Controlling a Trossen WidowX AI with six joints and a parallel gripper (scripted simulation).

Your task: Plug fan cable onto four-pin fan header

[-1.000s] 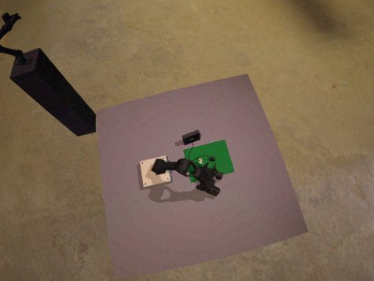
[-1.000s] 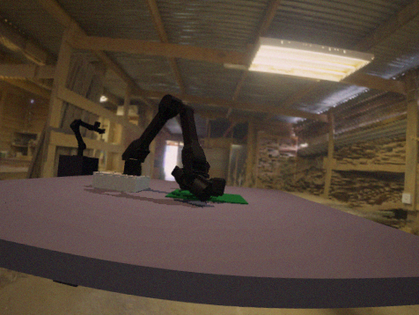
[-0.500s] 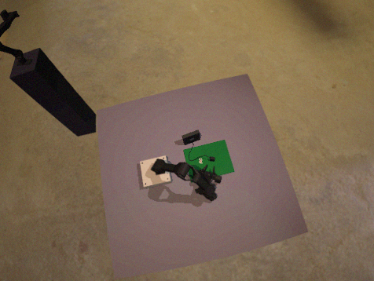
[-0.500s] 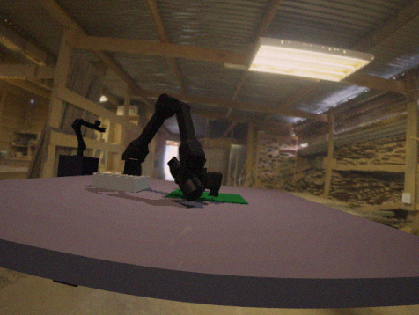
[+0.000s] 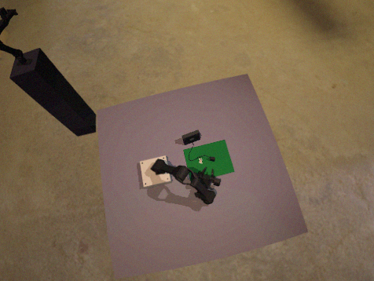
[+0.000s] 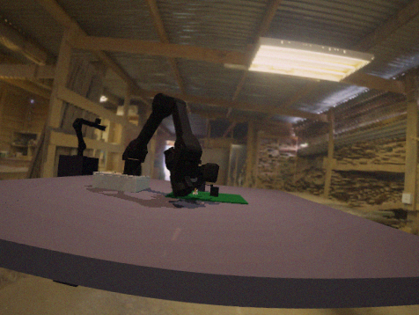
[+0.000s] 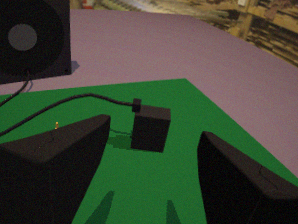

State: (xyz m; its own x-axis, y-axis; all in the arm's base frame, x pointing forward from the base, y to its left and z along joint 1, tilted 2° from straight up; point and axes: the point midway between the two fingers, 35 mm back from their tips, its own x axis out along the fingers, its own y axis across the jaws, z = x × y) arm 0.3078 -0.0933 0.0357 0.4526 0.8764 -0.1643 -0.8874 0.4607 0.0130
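Right now my gripper tip is 40 mm short of the black fan plug, 80 mm to the right of it and 70 mm above it. The rest, counted from my gripper tip: four-pin fan header (40 mm behind, 80 mm to the left, 90 mm below); then green board (10 mm ahead, 80 mm to the left, 100 mm below); then fan (70 mm behind, 240 mm to the left, 30 mm below).
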